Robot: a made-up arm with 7 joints.
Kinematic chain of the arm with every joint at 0, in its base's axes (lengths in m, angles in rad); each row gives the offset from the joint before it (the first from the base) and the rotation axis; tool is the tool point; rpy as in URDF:
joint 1: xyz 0 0 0.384 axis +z
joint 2: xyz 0 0 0 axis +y
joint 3: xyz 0 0 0.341 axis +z
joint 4: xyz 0.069 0 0 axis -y
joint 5: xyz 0.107 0 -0.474 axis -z
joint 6: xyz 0 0 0 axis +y
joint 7: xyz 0.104 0 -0.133 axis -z
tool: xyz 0 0 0 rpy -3.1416 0 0
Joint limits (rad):
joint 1: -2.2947..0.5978
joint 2: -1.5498..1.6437
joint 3: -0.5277..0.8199
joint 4: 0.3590..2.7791
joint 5: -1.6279..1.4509
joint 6: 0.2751..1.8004
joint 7: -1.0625..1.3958
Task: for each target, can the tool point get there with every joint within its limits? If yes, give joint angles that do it. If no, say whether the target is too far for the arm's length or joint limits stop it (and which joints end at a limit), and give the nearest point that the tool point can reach.
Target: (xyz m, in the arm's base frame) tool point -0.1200 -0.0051 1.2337
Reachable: yes | joints -1.6339 -0.7380 -0.3069 2.0590 0.5318 1.4686 0.2639
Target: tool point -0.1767 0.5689 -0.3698
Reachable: no: joint limits stop it (at a limit: joint 1, joint 2) | nearest point -0.0696 0.4831 -0.2021 | short by 0.217 m
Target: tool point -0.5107 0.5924 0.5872
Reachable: no: joint limits stop it (at a limit: joint 2, joint 3, joint 6) | nearest point -0.5390 0.6252 0.6262 | short by 0.058 m
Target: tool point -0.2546 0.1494 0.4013
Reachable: no: joint limits stop it (at a limit: joint 2, joint 3, joint 4, joint 6) | nearest point -0.2685 0.1576 0.2983 | short by 0.104 m
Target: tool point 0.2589 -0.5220 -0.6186
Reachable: no: too far | nearest point 0.2253 -0.4543 -0.3414 | short by 0.287 m
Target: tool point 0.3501 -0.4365 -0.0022
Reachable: yes | joints -0.6559 0.7901 -0.1646 1.0957 -0.5984 0.9075 0.3506
